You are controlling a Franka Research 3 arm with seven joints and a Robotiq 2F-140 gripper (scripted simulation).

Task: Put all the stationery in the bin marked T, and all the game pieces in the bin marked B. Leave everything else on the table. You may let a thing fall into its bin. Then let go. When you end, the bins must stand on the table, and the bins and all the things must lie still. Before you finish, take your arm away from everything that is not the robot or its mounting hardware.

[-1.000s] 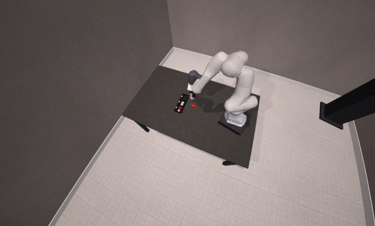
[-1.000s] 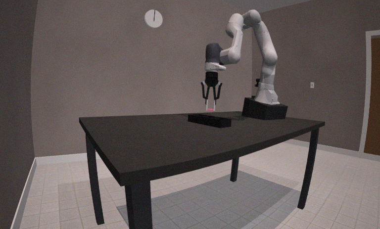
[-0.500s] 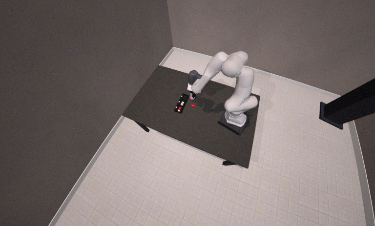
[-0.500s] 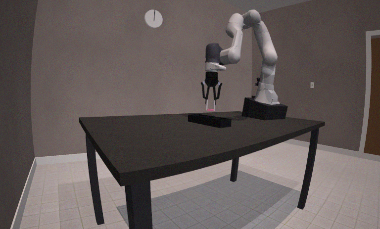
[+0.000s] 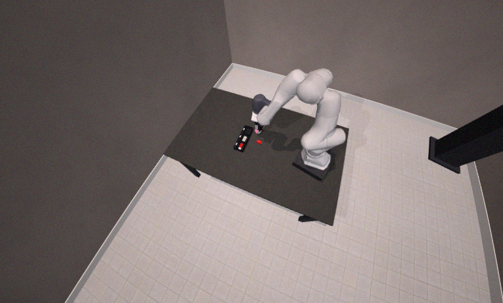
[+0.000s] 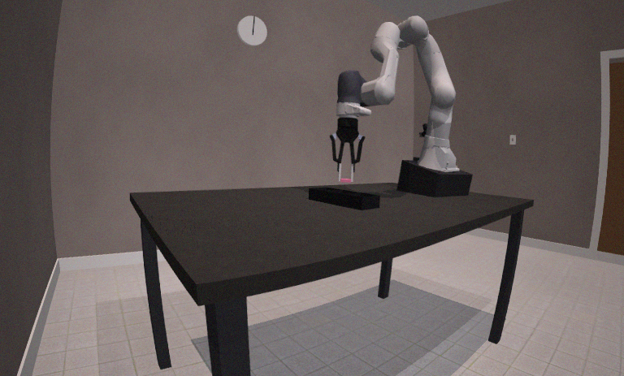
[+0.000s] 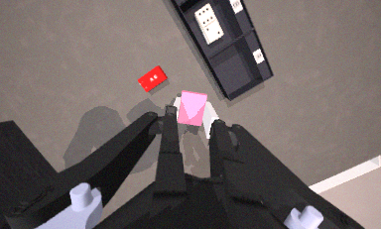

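Now: hand 30 mm above the pink block. Also, from my hand: red-and-white eraser (200 mm to the left, 80 mm below, 60 mm ahead); then black bin row (110 mm to the left, 80 mm below, 80 mm ahead).
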